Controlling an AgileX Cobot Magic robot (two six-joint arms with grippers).
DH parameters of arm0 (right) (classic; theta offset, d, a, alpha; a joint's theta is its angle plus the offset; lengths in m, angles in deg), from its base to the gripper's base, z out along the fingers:
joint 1: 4.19 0.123 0 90
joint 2: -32.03 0 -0.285 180
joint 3: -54.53 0 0.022 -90
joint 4: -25.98 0.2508 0 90
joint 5: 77.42 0 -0.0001 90
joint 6: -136.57 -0.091 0 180
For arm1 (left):
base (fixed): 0 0 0 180
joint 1: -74.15 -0.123 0 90
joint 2: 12.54 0 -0.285 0
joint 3: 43.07 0 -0.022 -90
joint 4: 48.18 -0.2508 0 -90
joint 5: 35.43 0 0.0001 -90
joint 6: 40.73 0.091 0 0
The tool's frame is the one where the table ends.
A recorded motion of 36 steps. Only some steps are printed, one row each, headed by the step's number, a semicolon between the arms.
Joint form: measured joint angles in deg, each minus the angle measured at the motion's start. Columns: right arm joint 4, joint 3, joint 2, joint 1, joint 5, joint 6; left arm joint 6, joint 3, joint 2, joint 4, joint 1, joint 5.
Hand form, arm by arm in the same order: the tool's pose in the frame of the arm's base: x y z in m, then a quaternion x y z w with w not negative. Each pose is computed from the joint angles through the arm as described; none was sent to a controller.
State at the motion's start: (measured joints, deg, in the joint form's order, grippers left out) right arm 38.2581 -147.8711 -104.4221 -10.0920 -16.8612 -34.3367; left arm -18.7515 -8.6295 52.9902 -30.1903 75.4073 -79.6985
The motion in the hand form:
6: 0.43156 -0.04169 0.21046 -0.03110 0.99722 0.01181 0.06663; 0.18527 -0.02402 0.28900 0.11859 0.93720 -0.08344 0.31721
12: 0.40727 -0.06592 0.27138 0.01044 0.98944 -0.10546 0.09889; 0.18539 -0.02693 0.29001 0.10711 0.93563 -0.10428 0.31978
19: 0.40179 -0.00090 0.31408 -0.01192 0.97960 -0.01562 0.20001; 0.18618 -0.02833 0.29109 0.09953 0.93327 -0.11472 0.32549
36: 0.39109 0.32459 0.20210 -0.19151 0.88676 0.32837 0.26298; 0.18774 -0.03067 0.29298 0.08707 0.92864 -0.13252 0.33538
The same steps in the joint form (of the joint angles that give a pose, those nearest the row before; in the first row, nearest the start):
6: -9.70 0.48 8.64 -0.11 6.18 1.36; 0.00 0.00 0.07 0.07 0.00 -0.68
12: -23.72 0.48 16.78 -0.94 9.29 -6.25; 0.00 0.00 0.08 2.82 0.00 -0.68
19: -14.01 0.48 22.69 6.13 4.52 -8.34; 0.00 0.00 0.08 4.36 0.00 -0.13
36: 30.33 -3.17 1.33 41.98 -29.28 8.49; 0.17 0.00 0.12 7.10 0.00 0.87

